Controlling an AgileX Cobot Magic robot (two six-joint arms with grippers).
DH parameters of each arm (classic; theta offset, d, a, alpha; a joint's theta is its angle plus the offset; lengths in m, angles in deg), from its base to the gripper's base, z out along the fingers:
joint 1: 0 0.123 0 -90
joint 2: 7.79 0 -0.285 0
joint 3: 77.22 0 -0.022 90
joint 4: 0 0.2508 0 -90
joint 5: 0 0 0.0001 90
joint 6: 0 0.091 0 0
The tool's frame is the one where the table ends.
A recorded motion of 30 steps. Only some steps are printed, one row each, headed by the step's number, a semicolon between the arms.
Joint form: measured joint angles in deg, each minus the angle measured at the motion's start. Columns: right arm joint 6, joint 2, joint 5, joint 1, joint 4, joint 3; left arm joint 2, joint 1, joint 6, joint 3, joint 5, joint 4.
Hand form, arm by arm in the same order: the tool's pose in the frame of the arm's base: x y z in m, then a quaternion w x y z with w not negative. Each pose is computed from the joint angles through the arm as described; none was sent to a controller.
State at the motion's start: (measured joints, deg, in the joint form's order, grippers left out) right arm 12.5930 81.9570 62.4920 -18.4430 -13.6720 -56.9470; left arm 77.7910 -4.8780 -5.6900 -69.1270 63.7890 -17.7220
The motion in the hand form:
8: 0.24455 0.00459 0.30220 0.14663 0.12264 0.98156 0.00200; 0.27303 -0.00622 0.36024 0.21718 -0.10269 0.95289 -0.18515
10: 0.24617 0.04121 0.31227 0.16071 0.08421 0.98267 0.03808; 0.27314 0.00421 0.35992 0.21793 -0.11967 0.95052 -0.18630
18: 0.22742 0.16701 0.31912 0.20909 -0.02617 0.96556 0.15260; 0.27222 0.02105 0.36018 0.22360 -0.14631 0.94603 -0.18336
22: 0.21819 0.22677 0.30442 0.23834 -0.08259 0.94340 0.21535; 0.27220 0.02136 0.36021 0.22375 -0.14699 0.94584 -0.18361
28: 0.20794 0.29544 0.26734 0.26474 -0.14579 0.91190 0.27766; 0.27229 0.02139 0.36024 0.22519 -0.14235 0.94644 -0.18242
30: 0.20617 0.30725 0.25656 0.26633 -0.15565 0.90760 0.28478; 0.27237 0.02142 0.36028 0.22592 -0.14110 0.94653 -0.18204
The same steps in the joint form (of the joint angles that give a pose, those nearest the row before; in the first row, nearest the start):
8: 4.42 -6.33 1.99 20.41 11.01 -4.85; 0.99 10.26 3.16 -6.25 2.78 -4.65
10: 6.98 -6.11 1.69 28.09 13.23 -7.10; 1.10 12.68 3.64 -6.25 3.14 -5.42
18: 19.92 -2.73 -9.69 54.47 14.71 -10.08; 1.10 16.41 4.22 -6.25 3.31 -6.04
22: 22.68 2.18 -22.07 64.33 14.81 -10.08; 1.10 16.49 4.22 -6.25 3.31 -6.08
28: 23.02 11.45 -38.99 73.18 14.94 -10.08; 1.10 16.49 4.80 -6.25 3.24 -6.08
30: 22.97 13.67 -41.99 74.47 14.95 -10.08; 1.10 16.49 4.96 -6.25 3.19 -6.08

